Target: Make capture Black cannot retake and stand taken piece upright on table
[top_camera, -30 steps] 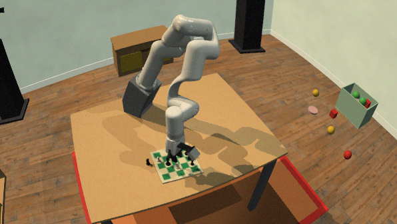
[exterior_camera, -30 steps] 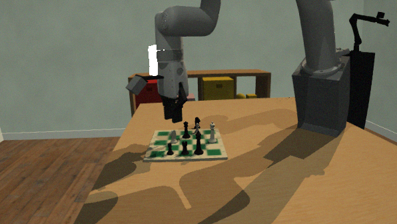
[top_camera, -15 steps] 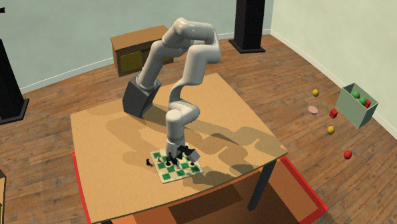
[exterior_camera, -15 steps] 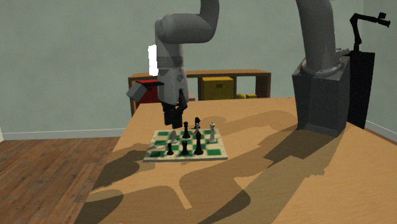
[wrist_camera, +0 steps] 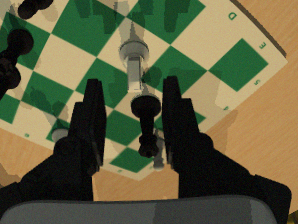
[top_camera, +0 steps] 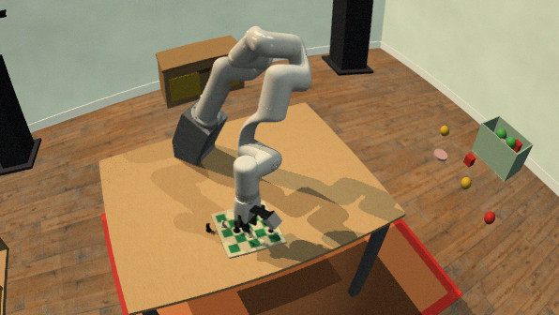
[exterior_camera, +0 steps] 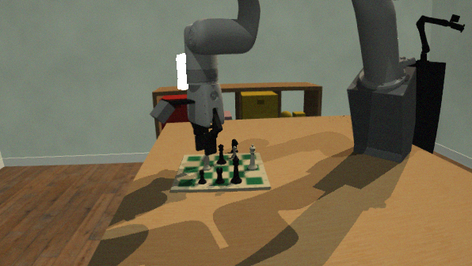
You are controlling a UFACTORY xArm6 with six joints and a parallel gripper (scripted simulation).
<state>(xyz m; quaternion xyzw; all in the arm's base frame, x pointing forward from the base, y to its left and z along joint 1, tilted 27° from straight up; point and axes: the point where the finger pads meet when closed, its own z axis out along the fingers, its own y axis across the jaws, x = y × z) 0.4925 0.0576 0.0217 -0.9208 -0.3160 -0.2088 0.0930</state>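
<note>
Now: hand 3 cm past the black piece, 4 cm to the left of it and 4 cm above it. From my hand the other things lie so: green-and-cream chessboard: 4 cm behind, 7 cm below; then white pawn: 7 cm behind, 8 cm to the right, 5 cm below.
</note>
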